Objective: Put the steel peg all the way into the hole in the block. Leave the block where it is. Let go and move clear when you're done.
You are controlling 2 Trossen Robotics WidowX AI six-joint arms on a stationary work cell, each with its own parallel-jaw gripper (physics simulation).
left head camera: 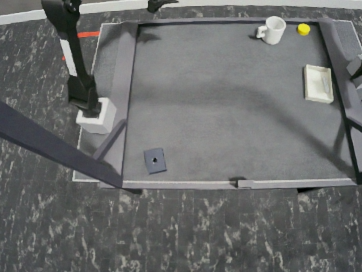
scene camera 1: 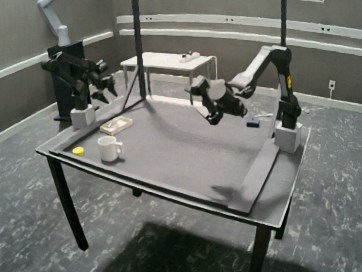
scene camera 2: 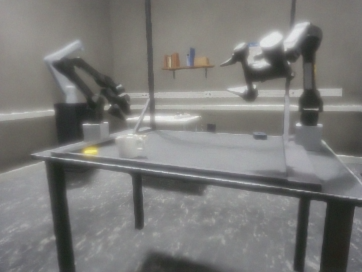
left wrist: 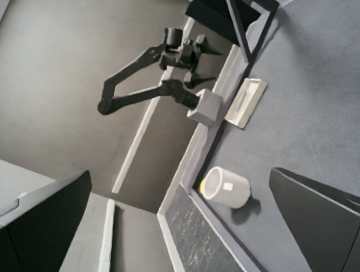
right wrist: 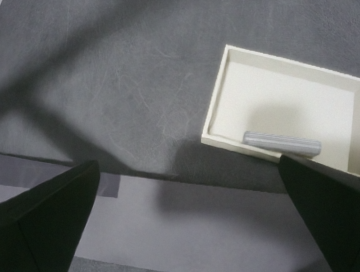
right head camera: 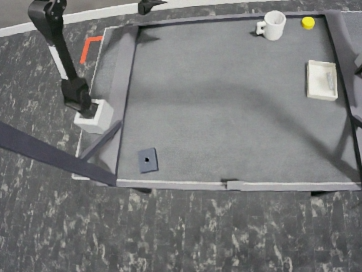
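Pixels of known places: left gripper, fingertip midpoint: (scene camera 1: 189, 98) (scene camera 2: 223, 78) (left wrist: 181, 177); right gripper, fingertip midpoint: (left head camera: 355, 90) (scene camera 1: 113, 100) (scene camera 2: 128, 119) (left wrist: 219, 65) (right wrist: 190, 165) (right head camera: 360, 85); left arm's base, link origin: (left head camera: 92, 110) (scene camera 1: 289, 125) (scene camera 2: 309, 124) (right head camera: 88, 111); right arm's base, link origin: (scene camera 1: 81, 108) (scene camera 2: 95, 123) (left wrist: 195, 103).
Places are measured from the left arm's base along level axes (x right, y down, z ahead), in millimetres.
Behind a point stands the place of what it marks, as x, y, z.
The grey steel peg (left head camera: 326, 83) @[-253, 86, 866] (right head camera: 330, 80) @[-248, 86, 865] (right wrist: 282, 143) @[-248, 86, 870] lies on its side in the cream tray (left head camera: 315, 91) @[-219, 101, 824] (right head camera: 316, 91) @[-204, 102, 816] (right wrist: 290, 68) @[-248, 88, 788], against one long wall. The dark blue-grey block (left head camera: 160, 154) @[111, 79, 251] (right head camera: 152, 166) @[154, 80, 259] (scene camera 1: 253, 121) @[110, 79, 222] (scene camera 2: 259, 135) @[95, 83, 228] lies flat near the table edge, at the lower left of the head views; its hole shows dark and empty. My right gripper (scene camera 1: 111, 98) @[-172, -9, 920] (scene camera 2: 126, 116) @[-172, -9, 920] (right wrist: 190, 165) @[-172, -9, 920] is open and empty, above the table beside the tray, with one finger near the peg in the wrist view. My left gripper (scene camera 1: 190, 95) @[-370, -201, 277] (scene camera 2: 225, 78) @[-370, -201, 277] (left wrist: 181, 177) @[-370, -201, 277] is open and empty, high above the table.
A white mug (left head camera: 274, 31) @[-439, 26, 642] (right head camera: 274, 26) @[-439, 25, 646] (scene camera 1: 107, 150) @[-506, 48, 619] (left wrist: 232, 189) @[-456, 33, 580] stands near the far edge in the head views. A yellow round piece (left head camera: 303, 29) @[-533, 85, 797] (right head camera: 308, 22) @[-536, 86, 801] (scene camera 1: 78, 151) @[-548, 85, 790] lies beyond it in the corner. Raised rails and dark frame posts border the table.
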